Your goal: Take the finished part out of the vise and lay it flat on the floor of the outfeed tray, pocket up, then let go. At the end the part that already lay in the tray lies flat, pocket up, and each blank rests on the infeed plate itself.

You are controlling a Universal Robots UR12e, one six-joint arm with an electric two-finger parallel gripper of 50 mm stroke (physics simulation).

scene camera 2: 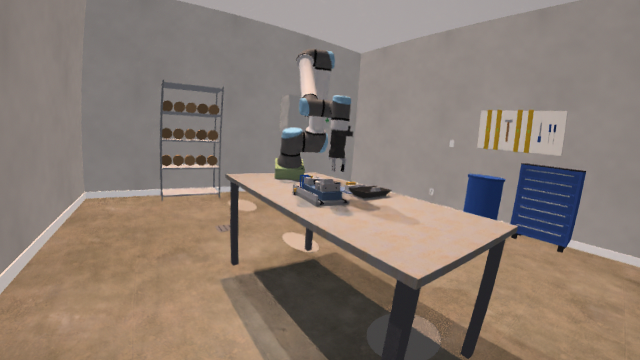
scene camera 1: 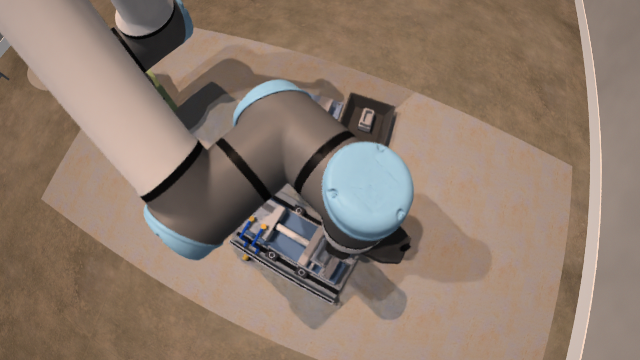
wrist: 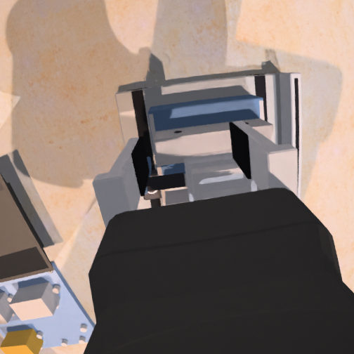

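Pixels of known places: gripper, fingertip midpoint: (scene camera 2: pixel 337 171); arm's base, link origin: (scene camera 2: pixel 289 163).
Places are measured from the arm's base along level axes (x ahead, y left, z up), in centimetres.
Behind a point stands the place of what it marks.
Observation:
My gripper (scene camera 2: pixel 338 166) @[x 75.1, y -28.1, z 5.3 cm] (wrist: pixel 188 147) is open and empty, pointing down above the right end of the vise (scene camera 1: pixel 295 232) @[x 61.9, y -25.7, z -5.0 cm] (scene camera 2: pixel 325 192) @[x 74.1, y -34.8, z -5.0 cm] (wrist: pixel 207 115). The finished part (wrist: pixel 217 175), light grey with its pocket up, sits in the vise, below and between the fingers in the wrist view; the gripper body hides its near side. The outfeed tray (scene camera 1: pixel 389 131) @[x 80.0, y 7.6, z -6.8 cm] (scene camera 2: pixel 370 194) @[x 78.0, y -1.7, z -8.4 cm] (wrist: pixel 25 265) is dark. A part (scene camera 1: pixel 366 120) @[x 73.4, y 10.0, z -7.7 cm] lies flat in it, pocket up. On the blue infeed plate (scene camera 1: pixel 338 109) @[x 64.7, y 13.2, z -10.2 cm] (wrist: pixel 65 315), a grey blank (wrist: pixel 34 301) and part of another show; their undersides are hidden.
An orange block (wrist: pixel 21 341) is on the infeed plate. Blue handles with orange ends (scene camera 1: pixel 257 235) @[x 54.2, y -29.2, z 0.0 cm] stand at the vise's left end. The arm covers most of the infeed plate in the first scene view. The tray's raised walls stand beside the plate.

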